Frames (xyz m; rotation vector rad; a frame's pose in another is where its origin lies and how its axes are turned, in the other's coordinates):
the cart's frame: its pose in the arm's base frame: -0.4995 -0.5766 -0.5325 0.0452 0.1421 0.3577
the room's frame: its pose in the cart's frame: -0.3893 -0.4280 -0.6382 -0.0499 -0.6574 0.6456
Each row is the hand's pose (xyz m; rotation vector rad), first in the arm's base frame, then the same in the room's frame.
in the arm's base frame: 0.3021 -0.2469 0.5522 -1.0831 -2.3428 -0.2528
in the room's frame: 1.9833 -0.6088 0.7258 -2.0015 -1.2456 -0.0878
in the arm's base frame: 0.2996 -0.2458 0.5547 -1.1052 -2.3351 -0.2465
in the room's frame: 1.9843 -0.6064 0.7284 -2.0143 -1.2299 -0.0770
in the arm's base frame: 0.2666 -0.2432 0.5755 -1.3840 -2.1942 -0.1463
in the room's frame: 1.9821 -0.5803 0.7575 -2.1557 -0.9913 0.0634
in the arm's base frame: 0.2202 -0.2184 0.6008 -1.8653 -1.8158 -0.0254
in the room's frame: 1.9927 -0.5312 0.7872 -2.3797 -0.4768 0.2581
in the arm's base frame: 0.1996 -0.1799 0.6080 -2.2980 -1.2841 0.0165
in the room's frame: 2.0157 -0.4934 0.7869 -2.5511 0.1460 0.3866
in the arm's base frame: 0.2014 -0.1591 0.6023 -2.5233 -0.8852 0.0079
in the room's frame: 2.0289 -0.4824 0.7738 -2.6144 0.5816 0.4392
